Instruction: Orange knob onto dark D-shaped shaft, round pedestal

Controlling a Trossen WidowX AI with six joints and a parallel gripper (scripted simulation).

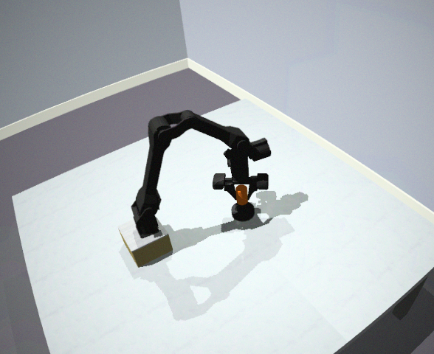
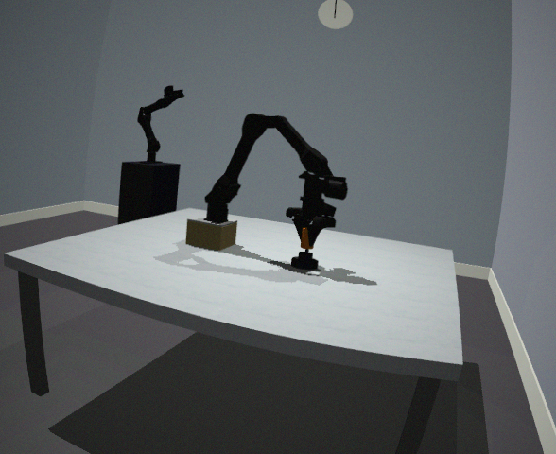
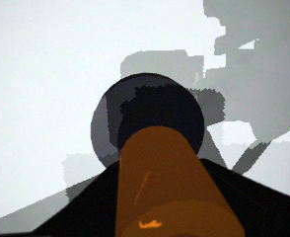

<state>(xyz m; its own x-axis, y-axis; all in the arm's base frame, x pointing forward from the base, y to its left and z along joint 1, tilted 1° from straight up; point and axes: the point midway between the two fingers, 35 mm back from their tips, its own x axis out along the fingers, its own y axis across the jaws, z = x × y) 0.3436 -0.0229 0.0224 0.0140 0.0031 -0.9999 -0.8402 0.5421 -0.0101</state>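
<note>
Right now my gripper tip is 2 cm below the orange knob. The rest, counted from my gripper tip: dark round pedestal 4 cm below.
</note>
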